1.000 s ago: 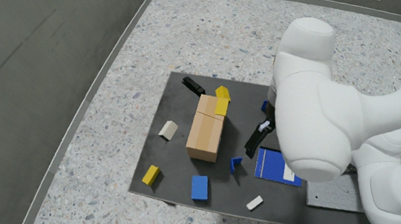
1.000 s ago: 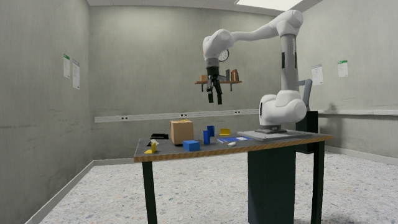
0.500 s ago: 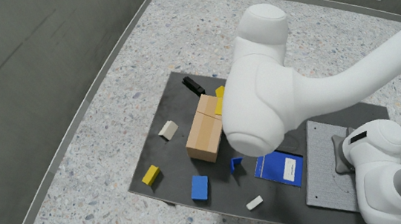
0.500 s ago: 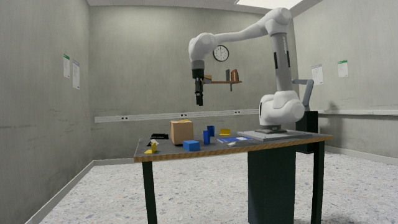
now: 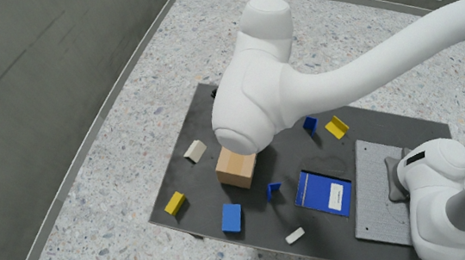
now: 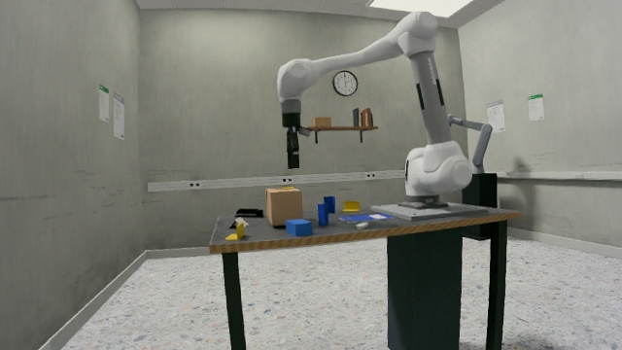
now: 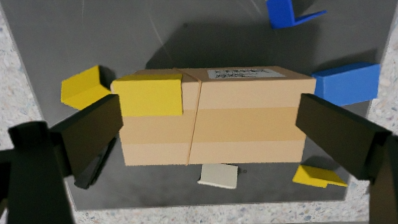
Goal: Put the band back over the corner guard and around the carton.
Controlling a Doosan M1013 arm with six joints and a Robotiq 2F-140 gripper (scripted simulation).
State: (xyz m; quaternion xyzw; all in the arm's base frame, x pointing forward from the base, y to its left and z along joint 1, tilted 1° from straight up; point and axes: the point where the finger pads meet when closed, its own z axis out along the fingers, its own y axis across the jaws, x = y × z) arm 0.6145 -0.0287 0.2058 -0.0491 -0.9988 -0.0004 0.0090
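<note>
Now: hand 5 cm short of the brown carton and 16 cm above it. Also, from my hand: blue block 5 cm ahead, 25 cm to the left, 21 cm below; then white block 17 cm behind, 28 cm to the left, 22 cm below.
</note>
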